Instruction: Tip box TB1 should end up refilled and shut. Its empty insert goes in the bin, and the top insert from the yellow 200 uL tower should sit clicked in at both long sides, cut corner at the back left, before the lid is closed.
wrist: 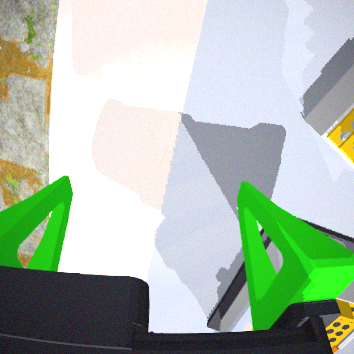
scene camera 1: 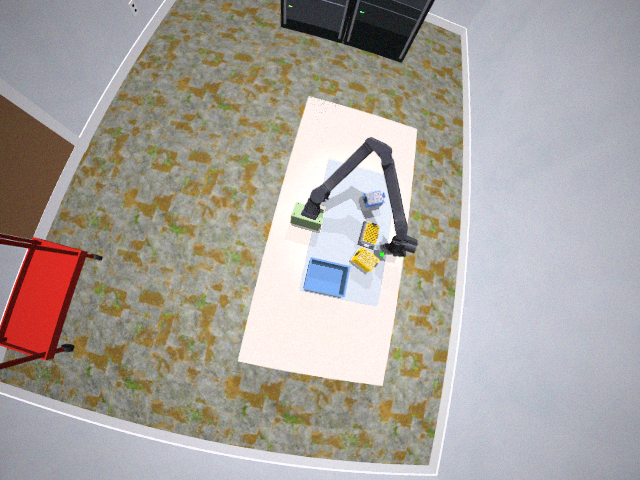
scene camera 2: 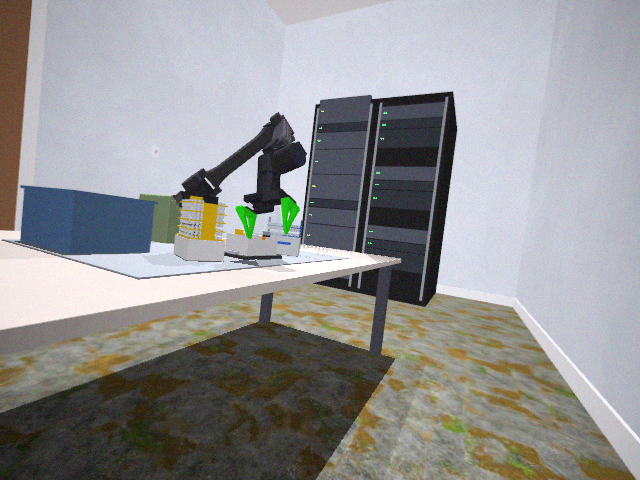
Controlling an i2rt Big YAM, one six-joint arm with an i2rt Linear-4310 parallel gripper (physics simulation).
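Note:
Tip box TB1 [scene camera 1: 370, 234] [scene camera 2: 251, 244] is pale, sits in a low dark holder and shows its yellow perforated insert in scene camera 1. Part of that insert [wrist: 341, 332] shows at the lower right in the wrist view. Whether it holds tips is too small to tell. A clear panel, seemingly its raised lid, is mostly hidden behind the gripper in scene camera 2. The yellow 200 uL tower [scene camera 1: 364, 260] [scene camera 2: 202, 223] [wrist: 346, 142] stands beside TB1 with stacked inserts. My gripper [scene camera 2: 268, 235] [wrist: 154, 186] is open and empty, low beside TB1 at the table-edge side.
The blue bin [scene camera 1: 325, 279] [scene camera 2: 111, 222] stands beyond the yellow tower. A blue-and-white tower [scene camera 1: 373, 198] stands on TB1's other side. A green block [scene camera 1: 306, 219] [scene camera 2: 159, 219] is at the arm's base. The table edge [wrist: 51, 125] runs near the left finger in the wrist view.

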